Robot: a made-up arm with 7 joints.
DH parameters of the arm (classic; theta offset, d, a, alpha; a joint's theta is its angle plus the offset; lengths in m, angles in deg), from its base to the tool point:
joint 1: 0 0.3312 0 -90
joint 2: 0 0 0 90
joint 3: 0 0.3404 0.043 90
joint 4: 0 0 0.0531 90
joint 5: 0 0.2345 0 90
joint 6: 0 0 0.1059 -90
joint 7: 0 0.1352 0 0
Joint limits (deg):
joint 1: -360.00..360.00
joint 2: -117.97..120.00
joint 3: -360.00..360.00
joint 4: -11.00..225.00
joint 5: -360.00..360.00
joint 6: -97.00..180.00
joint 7: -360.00..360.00
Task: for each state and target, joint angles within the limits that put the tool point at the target. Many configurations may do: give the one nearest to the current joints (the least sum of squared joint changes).
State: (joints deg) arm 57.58 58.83 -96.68 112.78 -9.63 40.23 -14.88
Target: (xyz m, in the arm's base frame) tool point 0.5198 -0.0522 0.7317
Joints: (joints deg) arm 44.88 49.36 -102.06 108.85 -9.75 41.44 -14.88
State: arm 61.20 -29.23 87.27 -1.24 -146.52 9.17 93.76
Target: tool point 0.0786 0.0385 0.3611
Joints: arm 85.72 -29.59 117.06 -11.00 -186.17 -7.03 93.76
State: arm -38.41 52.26 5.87 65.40 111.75 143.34 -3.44
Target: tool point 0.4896 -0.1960 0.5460
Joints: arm -40.61 40.06 7.47 87.47 126.67 134.85 -3.44
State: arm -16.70 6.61 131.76 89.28 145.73 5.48 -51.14
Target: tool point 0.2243 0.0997 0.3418
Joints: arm -44.57 23.28 90.70 40.45 142.12 -12.19 -51.14
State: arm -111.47 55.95 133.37 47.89 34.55 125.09 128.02
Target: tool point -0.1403 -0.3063 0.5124
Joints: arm -126.09 107.12 135.41 79.11 56.86 137.01 128.02
